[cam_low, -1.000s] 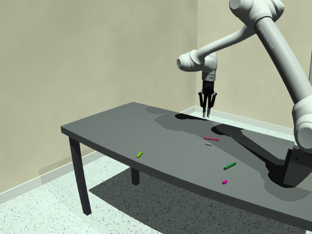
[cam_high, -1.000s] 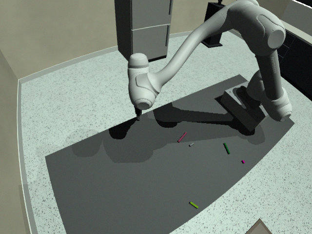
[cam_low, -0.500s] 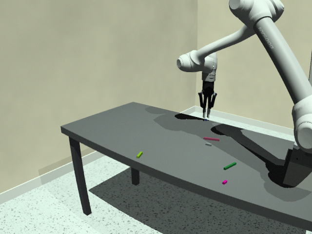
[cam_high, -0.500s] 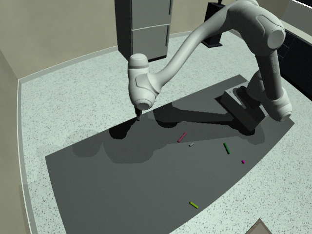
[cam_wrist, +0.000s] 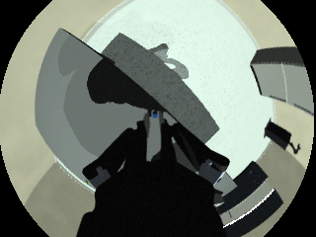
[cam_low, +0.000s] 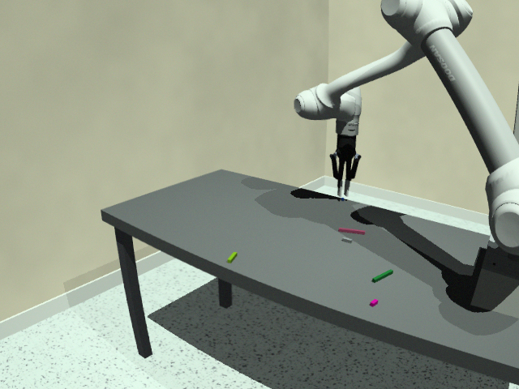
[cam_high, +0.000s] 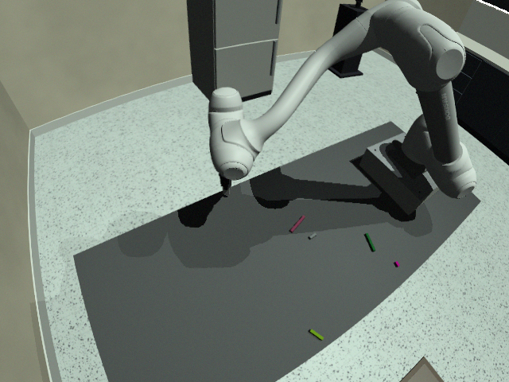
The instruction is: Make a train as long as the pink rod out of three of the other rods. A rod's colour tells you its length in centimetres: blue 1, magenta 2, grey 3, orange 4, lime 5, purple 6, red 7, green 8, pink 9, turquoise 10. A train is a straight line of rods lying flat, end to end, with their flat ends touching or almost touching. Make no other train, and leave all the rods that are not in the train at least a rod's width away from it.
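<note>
The blue rod lies 50 mm below my hand. The rest, counted from my hand: pink rod (250 mm to the left, 180 mm behind, 50 mm below); then grey rod (320 mm to the left, 200 mm behind, 50 mm below); then green rod (450 mm to the left, 400 mm behind, 50 mm below).
</note>
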